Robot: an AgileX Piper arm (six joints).
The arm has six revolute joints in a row. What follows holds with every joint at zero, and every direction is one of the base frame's. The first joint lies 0.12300 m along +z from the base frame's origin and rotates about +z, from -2.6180 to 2.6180 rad. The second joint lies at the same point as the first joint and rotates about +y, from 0.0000 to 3.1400 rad. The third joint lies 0.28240 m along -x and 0.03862 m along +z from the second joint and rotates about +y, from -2.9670 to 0.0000 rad. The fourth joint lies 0.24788 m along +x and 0.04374 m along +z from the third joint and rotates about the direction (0.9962, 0, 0.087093), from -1.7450 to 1.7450 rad. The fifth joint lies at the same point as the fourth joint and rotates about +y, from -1.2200 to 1.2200 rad. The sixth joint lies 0.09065 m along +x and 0.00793 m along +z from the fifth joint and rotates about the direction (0.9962, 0, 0.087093), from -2.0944 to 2.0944 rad. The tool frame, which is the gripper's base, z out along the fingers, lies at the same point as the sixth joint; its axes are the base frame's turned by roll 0.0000, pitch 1.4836 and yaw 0.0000 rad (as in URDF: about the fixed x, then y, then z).
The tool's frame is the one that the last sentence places.
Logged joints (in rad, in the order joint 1, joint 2, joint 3, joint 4, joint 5, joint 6), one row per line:
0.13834, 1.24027, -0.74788, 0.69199, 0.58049, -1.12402
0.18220, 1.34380, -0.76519, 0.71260, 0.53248, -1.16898
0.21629, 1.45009, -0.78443, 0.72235, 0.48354, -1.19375
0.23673, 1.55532, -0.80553, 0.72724, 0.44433, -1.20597
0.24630, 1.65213, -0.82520, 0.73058, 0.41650, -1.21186
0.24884, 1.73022, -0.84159, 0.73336, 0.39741, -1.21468
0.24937, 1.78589, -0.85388, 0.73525, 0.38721, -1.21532
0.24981, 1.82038, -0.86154, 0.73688, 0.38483, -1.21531
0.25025, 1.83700, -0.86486, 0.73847, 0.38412, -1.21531
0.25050, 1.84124, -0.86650, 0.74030, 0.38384, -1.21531
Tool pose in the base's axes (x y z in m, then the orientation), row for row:
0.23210, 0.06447, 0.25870, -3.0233, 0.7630, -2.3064
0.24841, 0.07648, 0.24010, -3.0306, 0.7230, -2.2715
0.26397, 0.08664, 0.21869, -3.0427, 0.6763, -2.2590
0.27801, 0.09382, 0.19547, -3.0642, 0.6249, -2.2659
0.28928, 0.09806, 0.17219, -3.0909, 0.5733, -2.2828
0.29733, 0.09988, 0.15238, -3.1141, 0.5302, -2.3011
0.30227, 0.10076, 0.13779, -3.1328, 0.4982, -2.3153
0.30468, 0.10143, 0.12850, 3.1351, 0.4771, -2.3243
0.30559, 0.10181, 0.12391, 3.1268, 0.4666, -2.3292
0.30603, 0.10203, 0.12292, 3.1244, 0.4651, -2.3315
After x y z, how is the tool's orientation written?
As angles about the fixed x, y, z axes (roll, pitch, yaw), in radians.
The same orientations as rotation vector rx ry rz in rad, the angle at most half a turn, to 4 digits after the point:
-0.9159, 2.2041, 0.2591
-0.9772, 2.2237, 0.2646
-1.0190, 2.2582, 0.2612
-1.0448, 2.3065, 0.2580
-1.0598, 2.3610, 0.2579
-1.0659, 2.4095, 0.2588
-1.0692, 2.4463, 0.2619
-1.0723, 2.4710, 0.2683
-1.0734, 2.4837, 0.2724
-1.0720, 2.4864, 0.2741

